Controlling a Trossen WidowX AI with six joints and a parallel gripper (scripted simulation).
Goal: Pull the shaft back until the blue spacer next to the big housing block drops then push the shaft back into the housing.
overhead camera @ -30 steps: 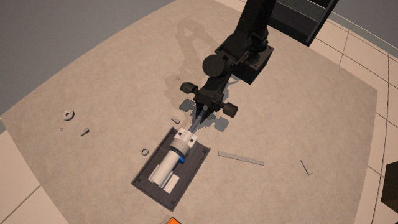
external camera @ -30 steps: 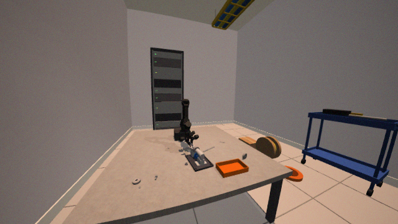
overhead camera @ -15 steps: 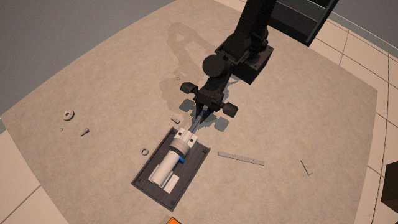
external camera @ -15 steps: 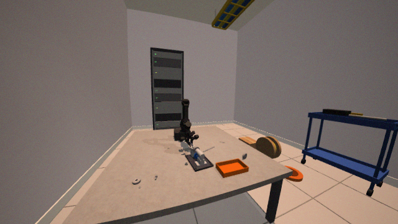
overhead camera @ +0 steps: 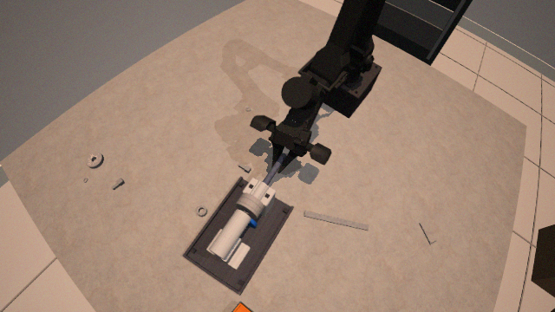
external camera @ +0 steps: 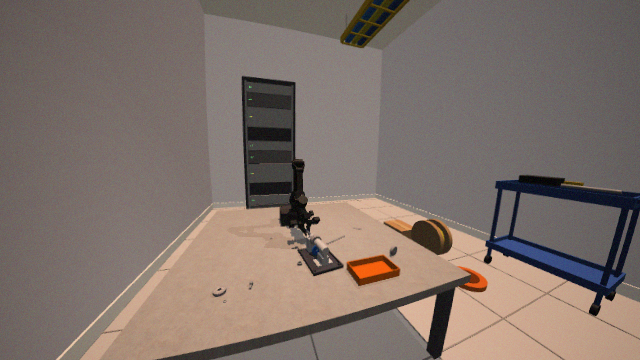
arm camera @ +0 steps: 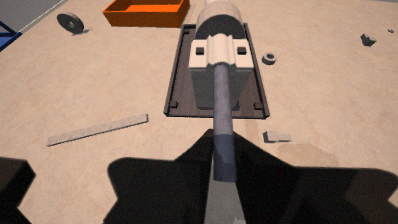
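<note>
The blue spacer is 120 mm ahead of my gripper tip, 40 mm to the left of it and 20 mm below it. Also, from my gripper tip: dark grey shaft: 40 mm ahead, 20 mm above, 10 mm to the left; then grey strip: 180 mm to the left, 50 mm below, 40 mm behind; then orange tray: 290 mm ahead, 270 mm to the left, 50 mm below.
</note>
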